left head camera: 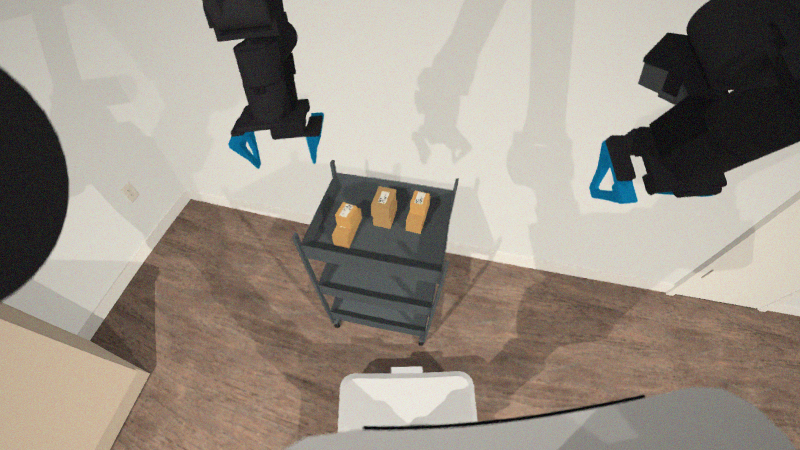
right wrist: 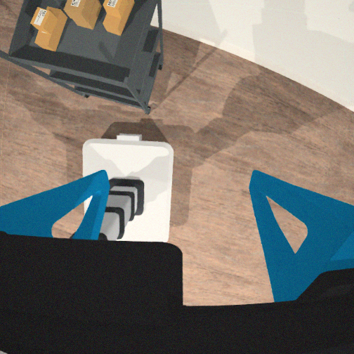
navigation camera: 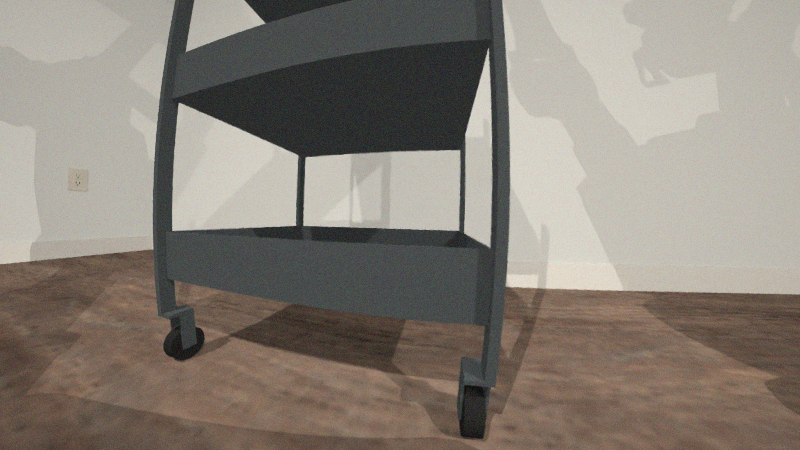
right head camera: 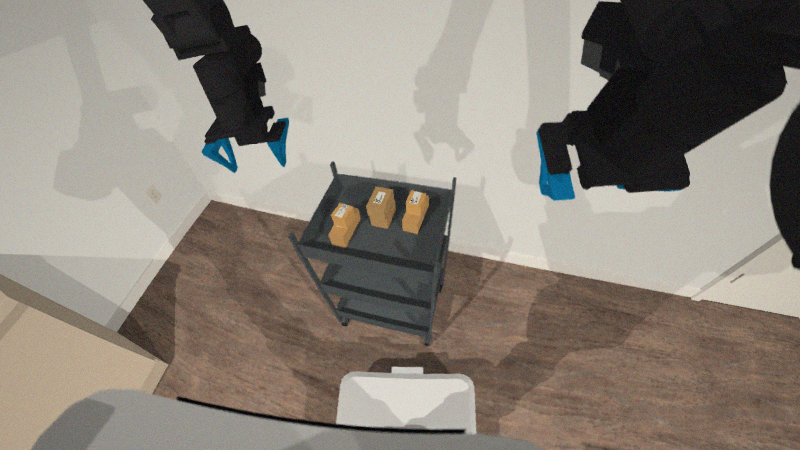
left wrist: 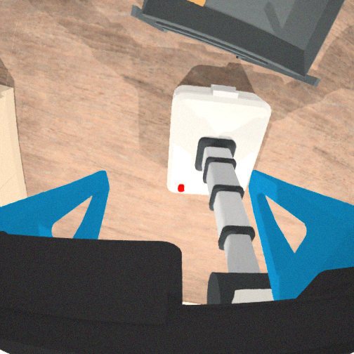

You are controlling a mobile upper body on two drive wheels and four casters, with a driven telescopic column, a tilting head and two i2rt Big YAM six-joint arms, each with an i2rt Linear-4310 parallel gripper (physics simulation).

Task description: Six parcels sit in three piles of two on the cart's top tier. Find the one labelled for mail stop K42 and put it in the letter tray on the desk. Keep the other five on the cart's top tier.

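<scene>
Three piles of orange-brown parcels stand on the top tier of the grey cart: a left pile, a middle pile and a right pile. White labels show on the upper parcels, too small to read; the lower parcels' labels are hidden. My left gripper is open and empty, above and left of the cart. My right gripper is open and empty, well to the right of the cart. The letter tray does not show.
The robot's white base is in front of the cart. A beige furniture top is at the lower left. A wall stands behind the cart, and a pale cabinet or door is at the right.
</scene>
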